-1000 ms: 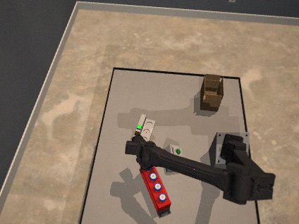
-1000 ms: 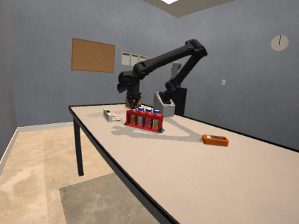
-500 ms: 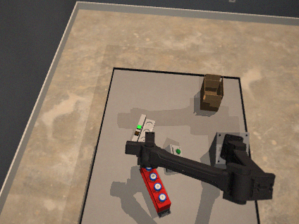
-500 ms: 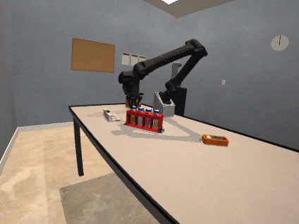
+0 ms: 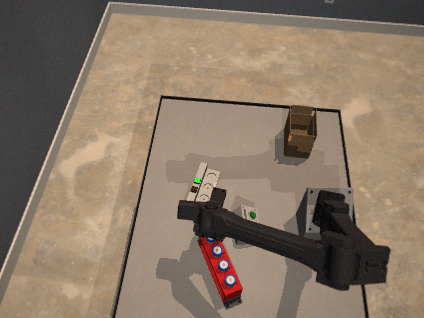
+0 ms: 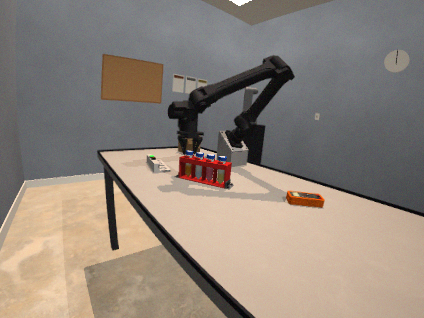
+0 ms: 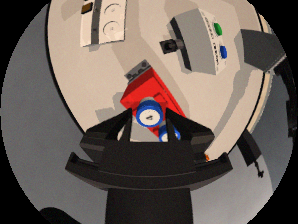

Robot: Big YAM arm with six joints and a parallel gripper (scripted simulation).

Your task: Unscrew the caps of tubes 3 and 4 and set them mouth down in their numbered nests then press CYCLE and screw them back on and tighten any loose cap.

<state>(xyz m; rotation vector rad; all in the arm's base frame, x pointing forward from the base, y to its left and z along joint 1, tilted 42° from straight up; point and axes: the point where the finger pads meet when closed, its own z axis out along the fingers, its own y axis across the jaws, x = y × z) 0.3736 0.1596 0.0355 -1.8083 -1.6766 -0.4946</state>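
My gripper is now right at the blue tube cap. Also, from my hand: green key (140 mm behind, 130 mm to the right, 50 mm below); then key housing (120 mm behind, 100 mm to the right, 60 mm below); then blue key (150 mm behind, 80 mm to the right, 50 mm below).
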